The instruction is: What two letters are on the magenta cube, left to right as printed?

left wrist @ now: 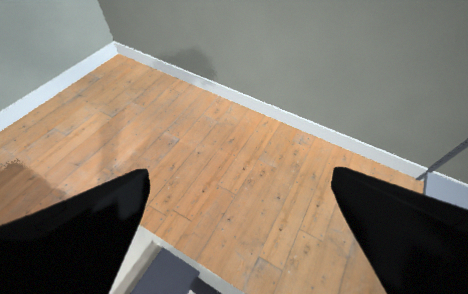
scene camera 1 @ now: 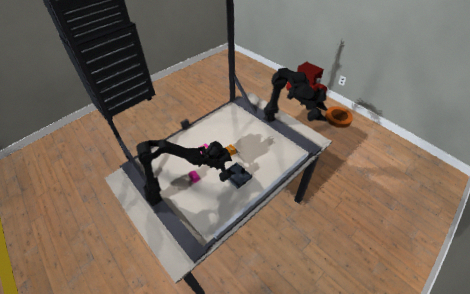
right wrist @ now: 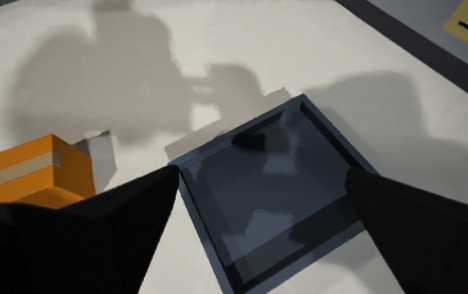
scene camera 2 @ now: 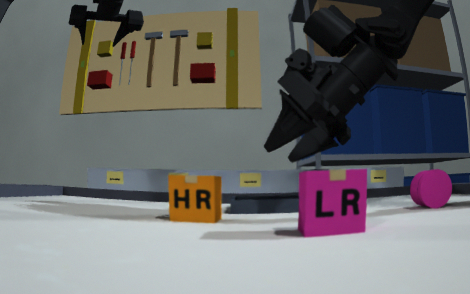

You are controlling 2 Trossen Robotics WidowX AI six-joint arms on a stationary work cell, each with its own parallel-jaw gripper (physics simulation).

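Frame: origin at the left arm's base, x ahead, y left, z up, level; centimetres.
Seen in the pictures: left gripper, fingertip midpoint: (left wrist: pixel 241 177) (scene camera 1: pixel 326 115) (scene camera 2: pixel 98 44); right gripper, fingertip midpoint: (scene camera 1: pixel 233 167) (right wrist: pixel 261 175) (scene camera 2: pixel 278 155); left arm's base at its link origin: (scene camera 1: pixel 269 118); right arm's base at its link origin: (scene camera 1: pixel 154 199).
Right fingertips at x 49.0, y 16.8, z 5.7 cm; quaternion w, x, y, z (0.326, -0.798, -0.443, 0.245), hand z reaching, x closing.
Offsets run from my right fingertips to a thing's top centre.
The magenta cube {dz -3.1, dx +1.1, dy -24.8 cm} (scene camera 2: pixel 332 222) stands upright in scene camera 2, its front printed with black letters L then R, left to right, and a tan patch at its top edge. In scene camera 1 the magenta cube (scene camera 1: pixel 204 148) shows partly behind the right arm. My right gripper (scene camera 2: pixel 280 154) (right wrist: pixel 261 175) is open and empty above the table, over the dark blue tray {dz -5.8, dx -1.0, dy +1.8 cm} (right wrist: pixel 202 232) in its wrist view. My left gripper (scene camera 2: pixel 99 43) (left wrist: pixel 241 177) is open and empty, high and away from the cube, with floor between its fingers in its wrist view.
An orange cube {dz -3.1, dx -9.8, dy -13.7 cm} (scene camera 1: pixel 231 149) (scene camera 2: pixel 195 200) (right wrist: pixel 72 172) printed H R stands left of the magenta cube in scene camera 2. A magenta cylinder {dz -3.0, dx +18.0, dy -13.3 cm} (scene camera 1: pixel 194 176) (scene camera 2: pixel 431 188) lies on its side at the right there. An orange ring (scene camera 1: pixel 345 123) lies on the floor.
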